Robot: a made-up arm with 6 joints.
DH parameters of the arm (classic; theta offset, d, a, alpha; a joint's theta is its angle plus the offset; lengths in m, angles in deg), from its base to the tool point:
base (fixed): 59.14 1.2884 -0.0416 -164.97
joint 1: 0 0.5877 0.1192 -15.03
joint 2: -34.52 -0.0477 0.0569 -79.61
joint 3: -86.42 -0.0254 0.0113 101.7
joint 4: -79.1 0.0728 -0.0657 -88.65
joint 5: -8.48 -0.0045 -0.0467 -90
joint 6: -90 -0.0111 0.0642 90
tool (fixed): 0 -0.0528 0 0
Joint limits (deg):
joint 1: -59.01..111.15
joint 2: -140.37..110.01
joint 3: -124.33..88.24
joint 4: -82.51..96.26
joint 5: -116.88..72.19
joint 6: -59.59..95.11
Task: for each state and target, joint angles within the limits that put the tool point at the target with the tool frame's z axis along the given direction. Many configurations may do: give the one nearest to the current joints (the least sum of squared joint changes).
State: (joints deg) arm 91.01 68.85 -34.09 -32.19 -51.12 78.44
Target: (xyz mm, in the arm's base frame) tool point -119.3 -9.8 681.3 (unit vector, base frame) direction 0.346 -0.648 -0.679
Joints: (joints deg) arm 111.12 54.73 15.69 -36.68 -80.82 58.44
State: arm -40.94 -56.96 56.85 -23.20 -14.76 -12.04
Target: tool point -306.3 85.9 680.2 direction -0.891 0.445 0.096
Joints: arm -56.45 -46.09 78.49 -46.96 -12.80 13.01
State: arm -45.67 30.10 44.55 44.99 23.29 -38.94
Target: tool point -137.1 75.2 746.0 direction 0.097 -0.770 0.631
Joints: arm -59.01 59.69 7.24 36.33 41.30 -35.44
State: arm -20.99 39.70 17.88 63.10 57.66 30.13
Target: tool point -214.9 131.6 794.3 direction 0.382 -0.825 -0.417
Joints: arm -58.44 60.78 23.33 71.37 72.19 33.59
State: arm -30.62 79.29 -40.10 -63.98 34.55 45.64
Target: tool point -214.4 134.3 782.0 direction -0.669 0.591 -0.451
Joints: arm -47.05 96.15 -20.81 -82.51 18.72 63.33
